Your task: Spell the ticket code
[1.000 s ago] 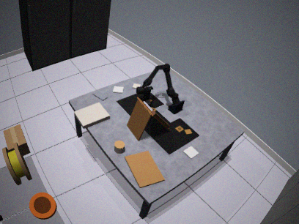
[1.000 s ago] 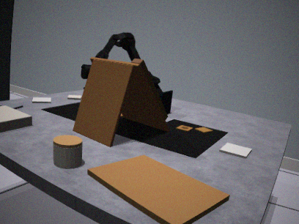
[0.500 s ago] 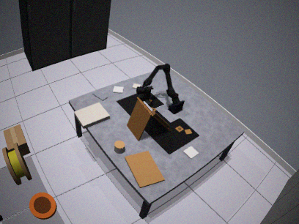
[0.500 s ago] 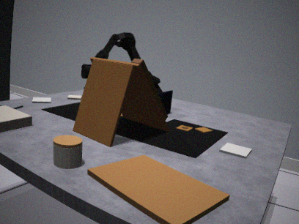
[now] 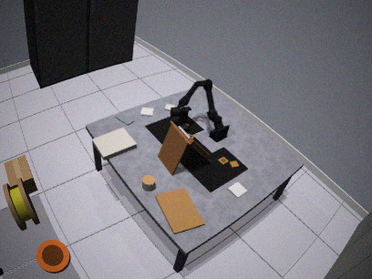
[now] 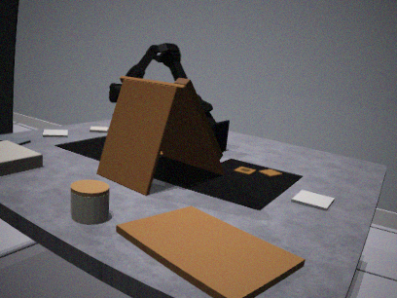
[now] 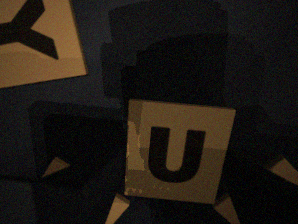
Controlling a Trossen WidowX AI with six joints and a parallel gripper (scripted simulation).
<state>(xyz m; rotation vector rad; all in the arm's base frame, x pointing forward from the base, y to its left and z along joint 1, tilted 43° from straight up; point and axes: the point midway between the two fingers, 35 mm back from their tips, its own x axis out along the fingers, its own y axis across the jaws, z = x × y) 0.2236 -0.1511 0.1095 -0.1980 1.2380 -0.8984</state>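
Right now my gripper tip is 240 mm to the right of the white ticket, 80 mm below it and 80 mm short of it. Round my gripper tip: grey card 360 mm to the right, 310 mm ahead, 10 mm below; cream card 300 mm to the right, 110 mm behind, 10 mm below; black mat 180 mm to the left, 20 mm behind, 10 mm below.
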